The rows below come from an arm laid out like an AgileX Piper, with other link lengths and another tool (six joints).
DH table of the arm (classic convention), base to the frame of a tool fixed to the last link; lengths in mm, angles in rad. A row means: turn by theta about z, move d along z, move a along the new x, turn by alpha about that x. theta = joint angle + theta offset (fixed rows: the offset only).
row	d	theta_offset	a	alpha
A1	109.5	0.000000	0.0	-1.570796
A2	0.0	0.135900	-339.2	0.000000
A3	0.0	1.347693	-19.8	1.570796
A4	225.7	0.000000	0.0	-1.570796
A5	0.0	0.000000	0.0	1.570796
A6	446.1	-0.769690	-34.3	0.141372
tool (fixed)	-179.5	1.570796	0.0	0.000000
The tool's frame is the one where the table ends.
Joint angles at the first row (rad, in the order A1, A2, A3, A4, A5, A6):
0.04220 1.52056 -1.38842 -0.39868 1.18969 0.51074
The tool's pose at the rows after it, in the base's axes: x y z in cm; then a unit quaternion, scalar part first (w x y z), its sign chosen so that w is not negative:
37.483 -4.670 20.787 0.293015 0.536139 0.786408 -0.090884
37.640 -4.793 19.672 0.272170 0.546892 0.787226 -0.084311
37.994 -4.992 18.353 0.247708 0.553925 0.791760 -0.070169
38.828 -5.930 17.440 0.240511 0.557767 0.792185 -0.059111
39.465 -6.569 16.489 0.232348 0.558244 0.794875 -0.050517
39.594 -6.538 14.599 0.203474 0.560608 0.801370 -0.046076
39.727 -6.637 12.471 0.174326 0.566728 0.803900 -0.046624
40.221 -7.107 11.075 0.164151 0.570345 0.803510 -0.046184
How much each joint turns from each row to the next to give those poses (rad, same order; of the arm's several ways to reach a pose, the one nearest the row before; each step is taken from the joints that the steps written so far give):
-0.00645 0.02769 0.00000 0.00848 -0.00316 -0.00190
-0.03437 0.02422 0.00000 0.04607 -0.00841 -0.02159
-0.05337 0.03061 -0.00001 0.06931 -0.02186 -0.05681
-0.05382 0.02905 0.00004 0.04167 -0.04128 -0.05203
-0.03963 0.02858 -0.00003 0.03625 -0.03088 -0.04781
-0.02699 0.04616 0.00002 0.04589 -0.00277 -0.04075
-0.02019 0.05341 -0.00001 0.03049 -0.00235 -0.01841
-0.01722 0.03826 0.00001 0.01228 -0.02181 -0.01176

